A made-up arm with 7 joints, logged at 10 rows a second.
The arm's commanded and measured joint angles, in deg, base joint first. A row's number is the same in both.
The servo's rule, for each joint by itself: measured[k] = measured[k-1] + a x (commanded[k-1-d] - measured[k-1]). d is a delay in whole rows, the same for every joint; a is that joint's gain. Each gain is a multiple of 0.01, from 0.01 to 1. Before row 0 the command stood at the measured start. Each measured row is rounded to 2 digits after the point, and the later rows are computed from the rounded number. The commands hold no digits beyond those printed.
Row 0, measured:
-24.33 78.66 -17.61 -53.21 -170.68 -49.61 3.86
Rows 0 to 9, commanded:
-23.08 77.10 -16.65 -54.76 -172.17 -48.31 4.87
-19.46 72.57 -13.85 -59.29 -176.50 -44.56 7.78
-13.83 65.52 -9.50 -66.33 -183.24 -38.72 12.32
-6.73 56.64 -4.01 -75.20 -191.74 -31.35 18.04
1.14 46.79 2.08 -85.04 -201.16 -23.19 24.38
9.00 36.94 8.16 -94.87 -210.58 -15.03 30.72
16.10 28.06 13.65 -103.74 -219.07 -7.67 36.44
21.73 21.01 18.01 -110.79 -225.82 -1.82 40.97
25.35 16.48 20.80 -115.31 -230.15 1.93 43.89
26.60 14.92 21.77 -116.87 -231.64 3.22 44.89
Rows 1 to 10, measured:
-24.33 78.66 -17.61 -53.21 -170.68 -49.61 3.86
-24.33 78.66 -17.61 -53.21 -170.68 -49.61 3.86
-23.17 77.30 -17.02 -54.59 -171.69 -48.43 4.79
-19.72 73.18 -15.09 -58.77 -174.96 -44.91 7.54
-14.24 66.52 -11.68 -65.50 -180.59 -39.28 11.94
-7.26 57.92 -7.00 -74.13 -188.17 -32.06 17.55
0.55 48.24 -1.46 -83.84 -197.00 -23.99 23.83
8.41 38.41 4.41 -93.66 -206.23 -15.84 30.17
15.56 29.41 10.05 -102.63 -214.96 -8.41 35.94
21.30 22.10 14.91 -109.89 -222.34 -2.41 40.57
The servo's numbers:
d 2
a 0.93 0.87 0.61 0.89 0.68 0.91 0.92

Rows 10 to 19, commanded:
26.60 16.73 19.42 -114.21 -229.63 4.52 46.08
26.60 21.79 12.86 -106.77 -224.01 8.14 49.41
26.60 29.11 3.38 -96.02 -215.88 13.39 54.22
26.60 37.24 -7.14 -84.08 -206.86 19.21 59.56
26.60 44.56 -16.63 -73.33 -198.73 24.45 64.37
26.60 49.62 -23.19 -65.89 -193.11 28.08 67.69
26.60 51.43 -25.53 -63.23 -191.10 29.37 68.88
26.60 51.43 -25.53 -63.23 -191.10 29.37 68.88
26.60 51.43 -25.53 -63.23 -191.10 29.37 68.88
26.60 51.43 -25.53 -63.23 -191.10 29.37 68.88
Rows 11 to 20, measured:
25.07 17.21 18.50 -114.71 -227.65 1.54 43.62
26.49 15.22 20.49 -116.63 -230.36 3.07 44.79
26.59 16.53 19.84 -114.48 -229.86 4.39 45.98
26.60 21.11 15.58 -107.62 -225.88 7.80 49.14
26.60 28.07 8.14 -97.30 -219.08 12.89 53.81
26.60 36.05 -1.18 -85.53 -210.77 18.64 59.10
26.60 43.45 -10.60 -74.67 -202.58 23.93 63.95
26.60 48.82 -18.28 -66.86 -196.14 27.71 67.39
26.60 51.09 -22.70 -63.63 -192.71 29.22 68.76
26.60 51.39 -24.43 -63.27 -191.62 29.36 68.87

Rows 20 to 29, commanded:
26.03 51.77 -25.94 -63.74 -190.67 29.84 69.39
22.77 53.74 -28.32 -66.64 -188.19 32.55 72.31
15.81 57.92 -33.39 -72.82 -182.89 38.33 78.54
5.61 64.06 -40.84 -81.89 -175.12 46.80 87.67
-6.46 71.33 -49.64 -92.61 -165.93 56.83 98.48
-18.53 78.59 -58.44 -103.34 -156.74 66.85 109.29
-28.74 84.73 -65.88 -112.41 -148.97 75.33 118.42
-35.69 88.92 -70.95 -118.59 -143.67 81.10 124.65
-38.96 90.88 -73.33 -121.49 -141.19 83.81 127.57
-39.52 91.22 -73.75 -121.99 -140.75 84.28 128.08
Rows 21 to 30, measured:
26.60 51.42 -25.10 -63.23 -191.27 29.37 68.88
26.60 51.43 -25.36 -63.23 -191.15 29.37 68.88
26.07 51.73 -25.71 -63.68 -190.82 29.80 69.35
23.00 53.48 -27.30 -66.31 -189.03 32.30 72.07
16.31 57.34 -31.01 -72.10 -184.85 37.79 78.02
6.36 63.19 -37.01 -80.81 -178.23 45.99 86.90
-5.56 70.27 -44.71 -91.31 -169.87 55.85 97.55
-17.62 77.51 -53.09 -102.02 -160.94 65.86 108.35
-27.96 83.79 -60.89 -111.27 -152.80 74.48 117.61
-35.15 88.25 -67.03 -117.78 -146.59 80.50 124.09

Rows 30 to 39, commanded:
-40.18 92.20 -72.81 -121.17 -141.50 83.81 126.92
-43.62 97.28 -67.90 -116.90 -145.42 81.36 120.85
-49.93 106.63 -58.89 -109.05 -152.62 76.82 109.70
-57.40 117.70 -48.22 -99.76 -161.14 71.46 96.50
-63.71 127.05 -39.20 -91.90 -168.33 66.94 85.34
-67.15 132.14 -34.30 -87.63 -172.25 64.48 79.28
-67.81 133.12 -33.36 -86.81 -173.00 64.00 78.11
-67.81 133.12 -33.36 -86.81 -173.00 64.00 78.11
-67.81 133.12 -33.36 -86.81 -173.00 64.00 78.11
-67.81 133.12 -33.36 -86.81 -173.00 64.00 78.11
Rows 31 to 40, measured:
-38.69 90.54 -70.87 -121.08 -142.92 83.51 127.29
-39.46 91.13 -72.63 -121.89 -141.44 84.21 128.02
-40.13 92.06 -72.74 -121.25 -141.48 83.85 127.01
-43.38 96.60 -69.79 -117.38 -144.16 81.58 121.34
-49.47 105.33 -63.14 -109.97 -149.91 77.25 110.63
-56.84 116.09 -54.04 -100.88 -157.55 71.98 97.63
-63.23 125.63 -44.99 -92.89 -164.88 67.39 86.32
-66.88 131.29 -38.47 -88.21 -169.89 64.74 79.84
-67.74 132.88 -35.35 -86.96 -172.00 64.07 78.25
-67.81 133.09 -34.14 -86.83 -172.68 64.01 78.12

